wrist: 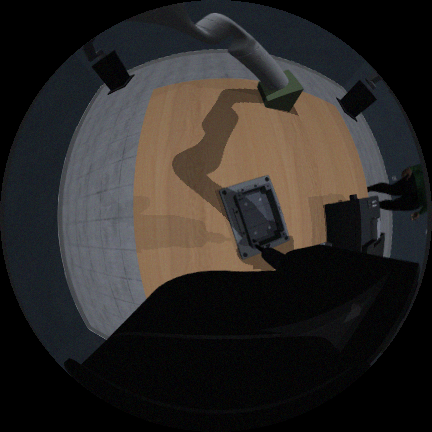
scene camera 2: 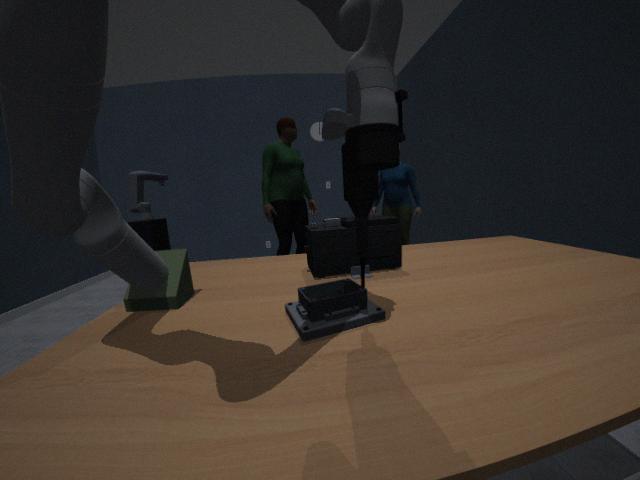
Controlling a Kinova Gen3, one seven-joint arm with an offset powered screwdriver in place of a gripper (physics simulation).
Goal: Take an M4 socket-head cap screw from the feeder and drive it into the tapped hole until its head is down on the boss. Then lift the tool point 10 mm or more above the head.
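A dark open-topped housing (scene camera 2: 333, 304) (wrist: 274, 210) sits on a grey plate (scene camera 2: 319, 327) (wrist: 229, 201) with holes at its corners. My screwdriver (scene camera 2: 362, 286) (wrist: 258, 246) points straight down in the scene view, its thin tip at the back right side of the housing, low over the plate. In the wrist view the tip is at the housing's lower edge. Whether the tip touches anything, and whether a screw is on it, is too small and dark to tell. The tapped hole and boss cannot be made out. A black boxy unit (scene camera 2: 333, 250) (wrist: 344, 225), possibly the feeder, stands behind the plate.
A small grey bracket-like piece (scene camera 2: 361, 272) lies before the black unit. The arm's base stands on a green block (scene camera 2: 178, 279) (wrist: 285, 97) at one side of the wooden table (scene camera 2: 491, 330) (wrist: 165, 175). Two people stand beyond the table.
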